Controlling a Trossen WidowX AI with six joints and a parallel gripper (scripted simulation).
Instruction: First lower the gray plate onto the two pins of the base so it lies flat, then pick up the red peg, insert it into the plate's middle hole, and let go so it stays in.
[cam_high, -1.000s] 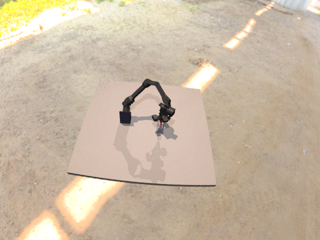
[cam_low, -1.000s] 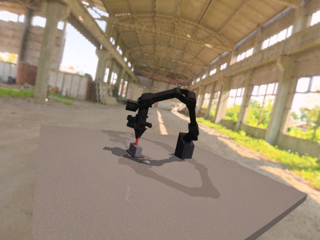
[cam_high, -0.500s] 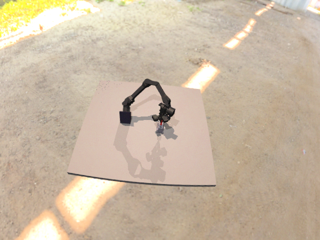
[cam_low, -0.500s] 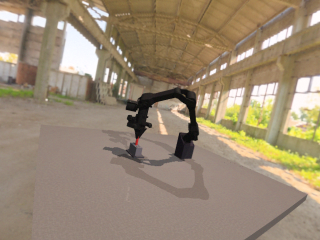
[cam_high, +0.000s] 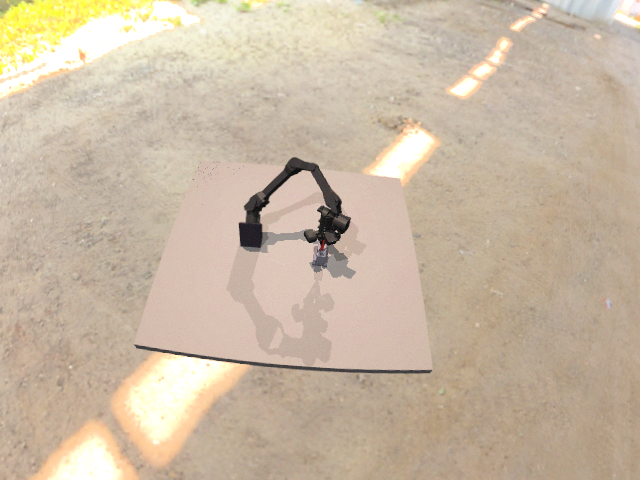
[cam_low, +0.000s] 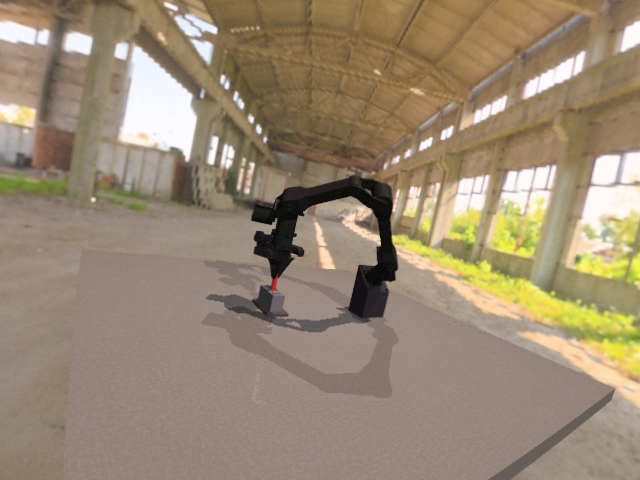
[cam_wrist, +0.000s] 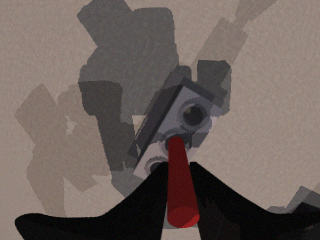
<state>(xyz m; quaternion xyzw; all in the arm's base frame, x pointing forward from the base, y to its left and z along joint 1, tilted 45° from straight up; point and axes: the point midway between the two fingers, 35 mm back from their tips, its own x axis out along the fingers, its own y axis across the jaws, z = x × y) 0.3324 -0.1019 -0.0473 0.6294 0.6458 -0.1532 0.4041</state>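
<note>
My gripper tip is now right at the red peg. Round my gripper tip: gray plate (5 cm below); base (9 cm below).
</note>
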